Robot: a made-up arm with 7 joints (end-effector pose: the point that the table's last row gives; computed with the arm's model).
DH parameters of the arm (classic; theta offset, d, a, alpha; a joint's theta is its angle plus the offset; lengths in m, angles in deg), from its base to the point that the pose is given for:
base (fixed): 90 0.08 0 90
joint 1: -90 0.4 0.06 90
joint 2: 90 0.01 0.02 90
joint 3: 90 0 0.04 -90
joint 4: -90 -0.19 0.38 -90
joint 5: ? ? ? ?
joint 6: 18.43 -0.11 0.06 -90
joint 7: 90 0.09 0.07 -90
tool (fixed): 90 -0.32 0 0
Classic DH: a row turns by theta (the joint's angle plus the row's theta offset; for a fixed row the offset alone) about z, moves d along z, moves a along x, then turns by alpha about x.
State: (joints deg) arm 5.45 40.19 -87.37 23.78 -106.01 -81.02 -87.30
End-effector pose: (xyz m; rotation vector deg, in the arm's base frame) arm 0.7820 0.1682 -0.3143 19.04 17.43 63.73
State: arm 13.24 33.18 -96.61 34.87 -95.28 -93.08 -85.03
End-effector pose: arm 0.8307 0.2852 -0.2834 19.57 6.52 93.88
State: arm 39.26 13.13 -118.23 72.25 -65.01 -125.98 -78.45
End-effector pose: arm 0.7001 0.6248 0.1673 4.40 -64.78 166.69
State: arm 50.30 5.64 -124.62 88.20 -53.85 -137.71 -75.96
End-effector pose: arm 0.5576 0.5734 0.3922 17.04 79.25 -131.22
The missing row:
joint 5: 18.43 0 -0.0949 180
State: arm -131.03 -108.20 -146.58 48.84 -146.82 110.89 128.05
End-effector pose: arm 0.1752 -0.6374 -0.1713 -107.40 -53.47 -14.54
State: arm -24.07 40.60 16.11 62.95 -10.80 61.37 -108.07
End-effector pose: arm 0.6655 -0.2383 -0.0442 49.72 -42.18 -60.40
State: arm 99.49 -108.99 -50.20 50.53 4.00 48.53 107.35
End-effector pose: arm 0.4511 0.5595 0.0220 -21.77 -102.41 90.62
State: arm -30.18 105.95 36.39 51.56 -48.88 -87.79 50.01
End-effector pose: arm 0.4506 -0.7488 0.2819 -64.04 -110.95 -95.64
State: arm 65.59 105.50 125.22 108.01 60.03 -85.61 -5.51
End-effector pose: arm 0.3083 0.2194 -0.3266 -23.62 -48.16 -82.24
